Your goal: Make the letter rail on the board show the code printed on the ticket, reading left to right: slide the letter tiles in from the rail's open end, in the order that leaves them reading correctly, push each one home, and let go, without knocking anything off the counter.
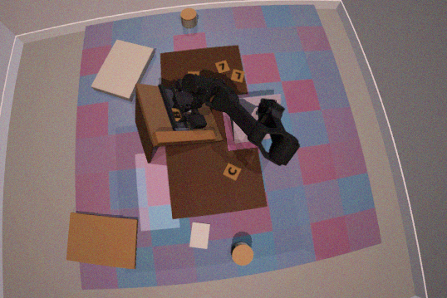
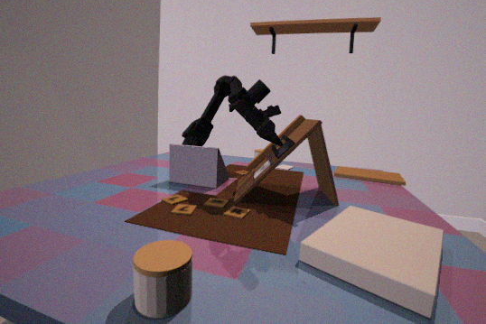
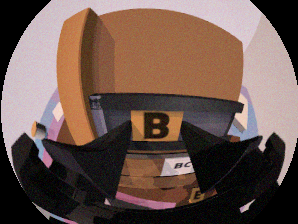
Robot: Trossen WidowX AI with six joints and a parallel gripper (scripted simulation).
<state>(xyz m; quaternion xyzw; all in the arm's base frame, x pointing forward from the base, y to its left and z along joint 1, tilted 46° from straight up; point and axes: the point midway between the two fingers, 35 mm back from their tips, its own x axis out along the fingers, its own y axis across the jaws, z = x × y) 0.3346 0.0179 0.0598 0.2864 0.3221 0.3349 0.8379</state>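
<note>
The white ticket lies 30 mm behind my gripper tip, 80 mm to the right of it and 70 mm below it. The rest, counted from my gripper tip: brown mat 150 mm behind, 30 mm to the right, 170 mm below; then cream slab 300 mm ahead, 290 mm to the right, 150 mm below; then orange letter tile right at my gripper tip.
</note>
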